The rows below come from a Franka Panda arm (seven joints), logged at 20 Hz.
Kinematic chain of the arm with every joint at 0, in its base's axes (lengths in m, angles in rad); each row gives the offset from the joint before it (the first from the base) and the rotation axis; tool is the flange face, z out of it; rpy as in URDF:
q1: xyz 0 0 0.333 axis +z
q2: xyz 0 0 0 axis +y
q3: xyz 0 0 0.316 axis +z
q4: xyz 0.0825 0 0 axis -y
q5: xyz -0.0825 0 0.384 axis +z
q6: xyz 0 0 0 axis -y
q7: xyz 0.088 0 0 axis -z
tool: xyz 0 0 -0.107 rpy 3.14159 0 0
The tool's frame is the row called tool.
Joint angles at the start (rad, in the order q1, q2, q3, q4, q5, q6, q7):
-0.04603, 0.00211, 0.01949, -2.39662, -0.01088, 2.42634, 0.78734
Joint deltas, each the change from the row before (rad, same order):
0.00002, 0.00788, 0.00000, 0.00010, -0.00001, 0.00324, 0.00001
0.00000, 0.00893, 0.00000, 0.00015, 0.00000, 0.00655, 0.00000
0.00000, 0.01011, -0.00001, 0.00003, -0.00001, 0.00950, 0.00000
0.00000, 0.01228, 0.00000, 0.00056, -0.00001, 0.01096, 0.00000
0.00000, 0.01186, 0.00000, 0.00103, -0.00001, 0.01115, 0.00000
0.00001, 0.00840, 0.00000, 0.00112, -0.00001, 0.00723, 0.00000
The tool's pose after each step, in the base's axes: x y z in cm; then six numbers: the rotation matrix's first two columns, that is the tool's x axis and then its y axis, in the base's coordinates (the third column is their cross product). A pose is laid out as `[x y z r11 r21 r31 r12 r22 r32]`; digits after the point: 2 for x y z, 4 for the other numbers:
[49.46 -1.32 31.37 0.6924 -0.7212 0.0213 -0.7212 -0.6926 -0.0113]
[49.52 -1.32 30.99 0.6924 -0.7212 0.0196 -0.7212 -0.6927 -0.0099]
[49.60 -1.32 30.58 0.6925 -0.7212 0.0190 -0.7211 -0.6927 -0.0097]
[49.69 -1.32 30.09 0.6926 -0.7211 0.0182 -0.7211 -0.6928 -0.0094]
[49.81 -1.32 29.64 0.6926 -0.7211 0.0182 -0.7210 -0.6928 -0.0098]
[49.89 -1.32 29.33 0.6926 -0.7210 0.0180 -0.7210 -0.6929 -0.0100]

